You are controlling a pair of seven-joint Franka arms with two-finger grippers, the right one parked.
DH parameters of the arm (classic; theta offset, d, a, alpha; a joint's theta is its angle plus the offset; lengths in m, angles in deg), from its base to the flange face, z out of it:
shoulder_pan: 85.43 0.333 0 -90
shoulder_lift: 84.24 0 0 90
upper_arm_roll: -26.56 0.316 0.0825 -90
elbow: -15.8 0 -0.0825 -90
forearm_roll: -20.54 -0.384 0 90
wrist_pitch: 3.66 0 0.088 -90
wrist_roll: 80.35 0.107 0 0
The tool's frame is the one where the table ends.
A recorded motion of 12 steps. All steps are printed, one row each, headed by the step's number.
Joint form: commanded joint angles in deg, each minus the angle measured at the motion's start. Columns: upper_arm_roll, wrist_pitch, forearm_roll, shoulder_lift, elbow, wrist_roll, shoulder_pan.
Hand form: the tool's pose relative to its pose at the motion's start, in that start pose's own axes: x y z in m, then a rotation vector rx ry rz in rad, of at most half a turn. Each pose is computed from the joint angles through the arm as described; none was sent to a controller.
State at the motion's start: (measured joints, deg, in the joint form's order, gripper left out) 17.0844 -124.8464 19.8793 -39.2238 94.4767 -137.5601 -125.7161
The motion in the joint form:
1: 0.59 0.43 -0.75 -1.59 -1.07 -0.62 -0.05
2: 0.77 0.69 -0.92 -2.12 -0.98 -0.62 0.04
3: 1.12 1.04 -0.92 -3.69 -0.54 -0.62 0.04
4: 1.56 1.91 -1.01 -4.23 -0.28 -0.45 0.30
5: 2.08 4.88 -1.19 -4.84 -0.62 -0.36 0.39
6: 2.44 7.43 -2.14 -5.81 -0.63 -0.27 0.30
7: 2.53 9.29 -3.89 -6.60 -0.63 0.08 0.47
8: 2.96 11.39 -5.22 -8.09 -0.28 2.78 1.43
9: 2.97 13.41 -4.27 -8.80 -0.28 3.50 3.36
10: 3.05 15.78 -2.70 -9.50 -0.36 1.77 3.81
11: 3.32 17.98 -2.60 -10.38 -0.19 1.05 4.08
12: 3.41 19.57 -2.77 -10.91 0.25 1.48 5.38
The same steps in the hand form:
1: 0.0059 0.0016 -0.0281 -0.0206 0.0391 -0.0085
2: 0.0077 -0.0002 -0.0338 -0.0201 0.0456 -0.0101
3: 0.0080 -0.0025 -0.0496 -0.0272 0.0589 -0.0123
4: 0.0127 -0.0086 -0.0533 -0.0147 0.0597 -0.0185
5: 0.0152 -0.0155 -0.0593 0.0204 0.0486 -0.0245
6: 0.0146 -0.0209 -0.0678 0.0552 0.0507 -0.0195
7: 0.0160 -0.0264 -0.0753 0.0881 0.0656 -0.0061
8: 0.0260 -0.0408 -0.0896 0.1194 0.0768 0.0258
9: 0.0410 -0.0580 -0.0978 0.1275 0.0506 -0.0029
10: 0.0408 -0.0644 -0.1042 0.1344 0.0169 -0.0527
11: 0.0411 -0.0721 -0.1111 0.1563 0.0041 -0.0756
12: 0.0506 -0.0868 -0.1136 0.1776 -0.0098 -0.0921

